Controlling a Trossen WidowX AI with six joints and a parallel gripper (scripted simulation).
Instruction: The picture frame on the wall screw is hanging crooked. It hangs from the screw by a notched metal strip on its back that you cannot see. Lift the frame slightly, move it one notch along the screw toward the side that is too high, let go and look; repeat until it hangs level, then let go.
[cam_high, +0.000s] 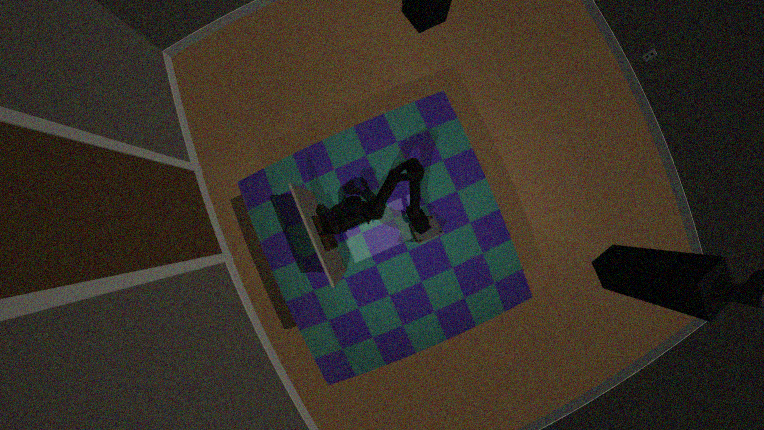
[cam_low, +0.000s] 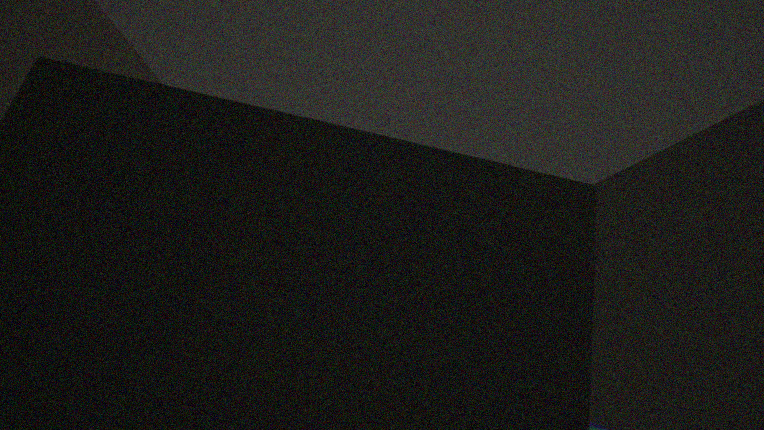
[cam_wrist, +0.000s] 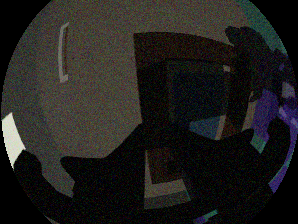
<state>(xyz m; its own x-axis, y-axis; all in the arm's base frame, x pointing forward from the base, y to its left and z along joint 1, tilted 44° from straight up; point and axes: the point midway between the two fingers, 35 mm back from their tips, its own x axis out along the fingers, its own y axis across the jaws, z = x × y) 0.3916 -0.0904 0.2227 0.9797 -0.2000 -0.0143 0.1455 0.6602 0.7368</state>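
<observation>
The dark picture frame lies 50 mm below my gripper tip. The rest, counted from my gripper tip: pale wall panel (10 mm ahead, 10 mm to the right, 70 mm below).
</observation>
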